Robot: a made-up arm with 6 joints. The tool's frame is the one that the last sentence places. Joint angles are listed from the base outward.
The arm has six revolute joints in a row. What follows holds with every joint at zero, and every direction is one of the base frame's.
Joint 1 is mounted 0.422 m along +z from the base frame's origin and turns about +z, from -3.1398 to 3.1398 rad.
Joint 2 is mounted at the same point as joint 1 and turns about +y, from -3.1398 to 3.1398 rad.
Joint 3 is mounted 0.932 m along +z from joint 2 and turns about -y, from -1.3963 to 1.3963 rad.
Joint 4 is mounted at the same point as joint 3 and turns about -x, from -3.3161 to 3.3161 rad.
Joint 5 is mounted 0.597 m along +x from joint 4 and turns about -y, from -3.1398 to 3.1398 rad.
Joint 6 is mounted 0.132 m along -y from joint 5 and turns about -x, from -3.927 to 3.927 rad.
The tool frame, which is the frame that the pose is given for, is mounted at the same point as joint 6; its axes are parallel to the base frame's.
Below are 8 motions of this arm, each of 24 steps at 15 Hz.
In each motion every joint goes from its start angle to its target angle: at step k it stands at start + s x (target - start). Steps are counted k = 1, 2, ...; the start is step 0. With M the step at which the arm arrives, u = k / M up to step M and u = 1 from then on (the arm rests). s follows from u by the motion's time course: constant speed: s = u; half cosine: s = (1 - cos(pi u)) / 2; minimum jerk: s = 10 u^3 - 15 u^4 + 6 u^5.
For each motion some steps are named. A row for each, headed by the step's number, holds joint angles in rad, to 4 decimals.
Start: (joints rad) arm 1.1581 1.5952 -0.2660 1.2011 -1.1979 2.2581
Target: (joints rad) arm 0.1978 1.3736 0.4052 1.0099 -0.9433 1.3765
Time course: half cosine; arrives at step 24
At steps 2, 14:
2: 1.1417 1.5914 -0.2546 1.1978 -1.1936 2.2431
14: 0.5537 1.4557 0.1565 1.0808 -1.0377 1.7032

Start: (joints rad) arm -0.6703 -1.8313 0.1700 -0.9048 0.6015 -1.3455
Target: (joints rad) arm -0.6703 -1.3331 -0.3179 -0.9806 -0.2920 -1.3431
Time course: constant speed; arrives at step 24
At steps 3, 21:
3: -0.6703 -1.7690 0.1090 -0.9143 0.4898 -1.3452
21: -0.6703 -1.3954 -0.2569 -0.9711 -0.1803 -1.3434

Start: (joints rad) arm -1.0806 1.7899 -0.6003 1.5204 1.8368 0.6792
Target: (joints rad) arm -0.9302 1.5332 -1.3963 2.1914 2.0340 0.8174
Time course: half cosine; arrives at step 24
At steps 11, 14, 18, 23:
11: -1.0152 1.6783 -0.9464 1.8121 1.9225 0.7393
14: -0.9859 1.6283 -1.1013 1.9427 1.9609 0.7662
18: -0.9522 1.5708 -1.2797 2.0931 2.0051 0.7972
23: -0.9308 1.5343 -1.3929 2.1885 2.0332 0.8168

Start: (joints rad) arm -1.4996 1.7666 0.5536 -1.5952 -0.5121 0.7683
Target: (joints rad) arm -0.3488 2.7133 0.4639 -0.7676 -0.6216 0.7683
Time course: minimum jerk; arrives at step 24
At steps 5, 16, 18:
5: -1.4254 1.8277 0.5478 -1.5418 -0.5192 0.7683
16: -0.5903 2.5146 0.4827 -0.9413 -0.5986 0.7683
18: -0.4679 2.6153 0.4732 -0.8533 -0.6103 0.7683

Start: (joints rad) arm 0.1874 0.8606 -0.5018 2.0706 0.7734 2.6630
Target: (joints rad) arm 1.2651 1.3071 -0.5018 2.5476 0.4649 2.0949
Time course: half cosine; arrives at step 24
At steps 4, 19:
4: 0.2596 0.8905 -0.5018 2.1026 0.7527 2.6249
19: 1.1537 1.2610 -0.5018 2.4983 0.4968 2.1536

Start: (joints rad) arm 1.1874 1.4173 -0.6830 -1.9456 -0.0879 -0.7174
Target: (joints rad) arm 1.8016 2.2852 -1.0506 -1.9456 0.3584 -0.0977
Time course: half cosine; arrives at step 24
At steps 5, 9, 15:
5: 1.2509 1.5070 -0.7210 -1.9456 -0.0418 -0.6534
9: 1.3770 1.6852 -0.7965 -1.9456 0.0499 -0.5261
15: 1.6120 2.0173 -0.9371 -1.9456 0.2206 -0.2890

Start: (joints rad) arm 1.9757 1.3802 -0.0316 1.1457 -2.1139 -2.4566
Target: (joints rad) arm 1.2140 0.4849 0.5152 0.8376 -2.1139 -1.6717
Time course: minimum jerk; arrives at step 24
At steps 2, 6, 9, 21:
2: 1.9718 1.3756 -0.0288 1.1441 -2.1139 -2.4526
6: 1.8969 1.2875 0.0250 1.1138 -2.1139 -2.3754
9: 1.7661 1.1338 0.1189 1.0609 -2.1139 -2.2406
21: 1.2262 0.4993 0.5064 0.8425 -2.1139 -1.6843

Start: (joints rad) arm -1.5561 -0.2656 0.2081 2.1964 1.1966 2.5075
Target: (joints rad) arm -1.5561 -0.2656 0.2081 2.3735 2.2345 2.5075
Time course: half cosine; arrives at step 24
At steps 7, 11, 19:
7: -1.5561 -0.2656 0.2081 2.2310 1.3996 2.5075
11: -1.5561 -0.2656 0.2081 2.2734 1.6478 2.5075
19: -1.5561 -0.2656 0.2081 2.3552 2.1273 2.5075

